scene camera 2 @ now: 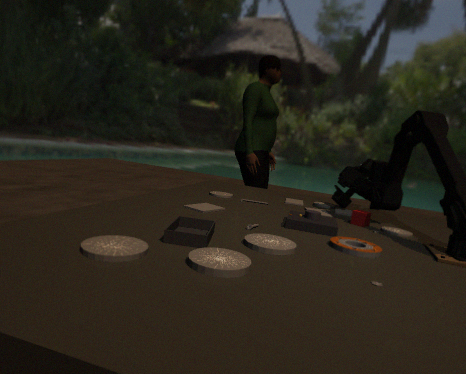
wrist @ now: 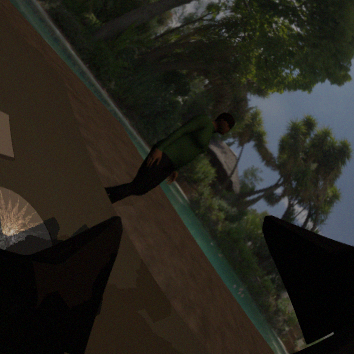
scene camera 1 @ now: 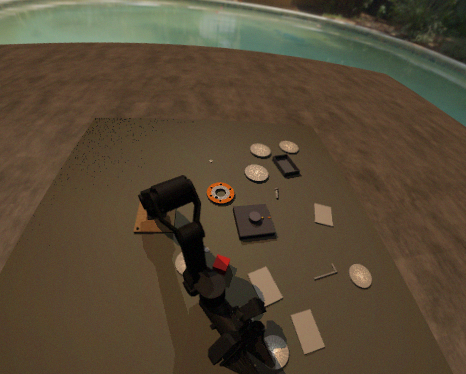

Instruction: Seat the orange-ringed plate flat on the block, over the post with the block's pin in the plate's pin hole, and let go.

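The orange-ringed plate lies flat on the table, with a grey inner ring, a central hole and small dark holes. It is apart from the dark square block. The block's round post stands bare near its middle, with small orange marks beside it; which is the pin I cannot tell. My gripper is open and empty, its two fingers wide apart in the wrist view. It is above the table, well away from the plate, on the far side of the block in scene camera 2.
A red cube stands near the arm. A dark open tray, several pale discs, pale flat rectangles and an L-shaped rod lie around the block. A pale disc shows at the wrist view's left.
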